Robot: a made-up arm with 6 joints.
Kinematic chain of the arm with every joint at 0, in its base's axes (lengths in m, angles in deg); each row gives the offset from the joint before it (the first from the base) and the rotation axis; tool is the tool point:
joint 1: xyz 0 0 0.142 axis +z
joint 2: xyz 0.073 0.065 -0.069 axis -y
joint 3: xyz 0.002 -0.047 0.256 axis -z
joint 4: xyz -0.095 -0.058 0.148 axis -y
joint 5: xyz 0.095 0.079 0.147 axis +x
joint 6: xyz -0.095 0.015 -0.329 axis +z
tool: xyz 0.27 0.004 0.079
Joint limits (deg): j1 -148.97..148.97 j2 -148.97..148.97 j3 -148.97..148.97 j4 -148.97..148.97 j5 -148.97..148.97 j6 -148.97..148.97
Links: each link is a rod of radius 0.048 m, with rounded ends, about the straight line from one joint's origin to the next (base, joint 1, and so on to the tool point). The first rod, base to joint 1, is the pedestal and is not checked.
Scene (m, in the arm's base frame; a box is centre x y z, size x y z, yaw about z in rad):
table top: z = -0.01
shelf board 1: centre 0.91 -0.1 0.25 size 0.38 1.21 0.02 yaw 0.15
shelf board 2: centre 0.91 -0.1 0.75 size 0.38 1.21 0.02 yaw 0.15
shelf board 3: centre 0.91 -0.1 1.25 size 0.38 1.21 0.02 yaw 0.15
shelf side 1: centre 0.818 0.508 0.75 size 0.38 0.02 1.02 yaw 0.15
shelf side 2: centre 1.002 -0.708 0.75 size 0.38 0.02 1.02 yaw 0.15
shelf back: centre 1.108 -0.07 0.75 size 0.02 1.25 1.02 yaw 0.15
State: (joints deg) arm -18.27 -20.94 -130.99 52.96 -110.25 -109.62
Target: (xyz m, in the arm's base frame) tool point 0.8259 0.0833 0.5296
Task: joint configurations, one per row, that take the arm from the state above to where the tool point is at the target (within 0.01 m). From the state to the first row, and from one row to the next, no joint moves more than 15 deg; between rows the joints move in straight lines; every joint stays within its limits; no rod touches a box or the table.
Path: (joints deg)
1: -8.24 -25.18 -136.68 45.92 -111.36 -105.27
2: 1.79 -29.42 -142.37 38.89 -112.47 -100.91
3: 11.82 -33.67 -148.06 31.85 -113.58 -96.56

